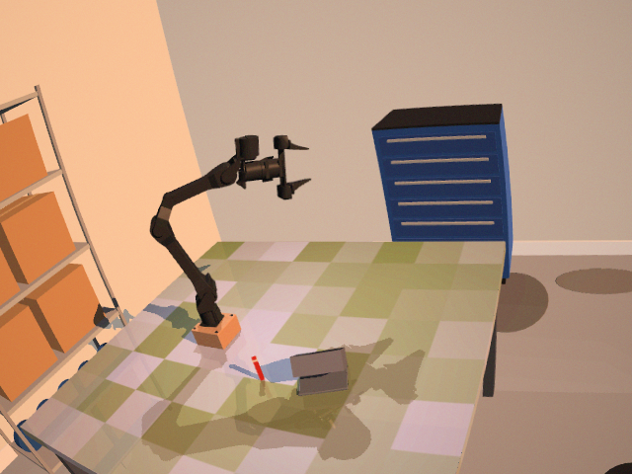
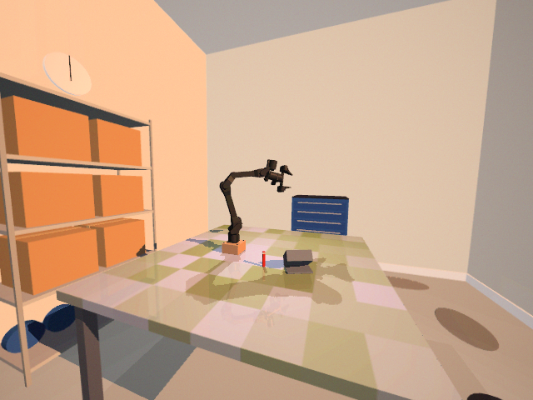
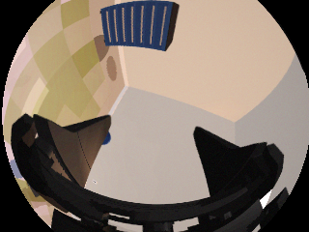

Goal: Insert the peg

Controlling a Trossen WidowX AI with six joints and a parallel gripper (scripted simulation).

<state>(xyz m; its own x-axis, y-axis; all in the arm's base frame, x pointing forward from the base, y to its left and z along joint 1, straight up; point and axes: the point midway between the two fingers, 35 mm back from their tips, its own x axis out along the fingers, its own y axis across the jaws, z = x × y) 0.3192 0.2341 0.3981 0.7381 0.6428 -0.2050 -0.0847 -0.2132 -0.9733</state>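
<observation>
The red peg lies 11 cm behind my gripper tip, 44 cm to the right of it and 39 cm below it. From my gripper tip the other things lie so: grey sloped panel: 7 cm ahead, 41 cm to the right, 40 cm below.
</observation>
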